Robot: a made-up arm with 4 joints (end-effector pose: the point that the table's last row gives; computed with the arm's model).
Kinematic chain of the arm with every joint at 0, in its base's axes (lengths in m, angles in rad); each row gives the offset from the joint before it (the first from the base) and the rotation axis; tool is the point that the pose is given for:
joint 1: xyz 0 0 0.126 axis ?
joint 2: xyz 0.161 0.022 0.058 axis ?
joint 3: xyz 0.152 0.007 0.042 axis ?
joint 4: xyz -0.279 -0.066 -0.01 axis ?
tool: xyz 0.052 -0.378 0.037
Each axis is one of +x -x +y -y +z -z.
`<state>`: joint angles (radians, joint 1 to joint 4).
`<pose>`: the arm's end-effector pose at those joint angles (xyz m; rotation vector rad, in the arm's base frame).
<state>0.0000 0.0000 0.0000 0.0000</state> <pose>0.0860 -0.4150 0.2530 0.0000 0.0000 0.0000</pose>
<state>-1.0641 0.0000 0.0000 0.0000</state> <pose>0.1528 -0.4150 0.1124 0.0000 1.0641 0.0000</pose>
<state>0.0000 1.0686 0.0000 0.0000</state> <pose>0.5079 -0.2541 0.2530 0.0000 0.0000 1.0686</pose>
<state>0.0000 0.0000 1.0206 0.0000</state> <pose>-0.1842 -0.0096 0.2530 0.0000 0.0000 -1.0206</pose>
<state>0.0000 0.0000 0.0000 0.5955</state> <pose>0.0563 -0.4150 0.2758 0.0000 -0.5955 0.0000</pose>
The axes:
joint 1: -y
joint 2: +z
joint 3: -z
joint 4: -y

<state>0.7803 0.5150 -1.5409 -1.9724</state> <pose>0.5536 0.0753 0.7129 -2.0985 0.7244 0.4133</pose>
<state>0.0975 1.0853 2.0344 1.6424</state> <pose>-0.3334 0.1609 0.2333 -0.7474 -1.5933 -0.7670</pose>
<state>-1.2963 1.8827 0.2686 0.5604</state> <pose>0.2958 -0.0706 -0.3749 1.3161 0.5662 0.9849</pose>
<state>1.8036 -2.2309 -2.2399 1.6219</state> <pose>-0.0806 -0.5492 -0.1411 0.0012 2.8577 -0.0129</pose>
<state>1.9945 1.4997 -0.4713 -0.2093</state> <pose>-0.3764 0.1441 0.6798 -1.9292 -1.1162 0.9773</pose>
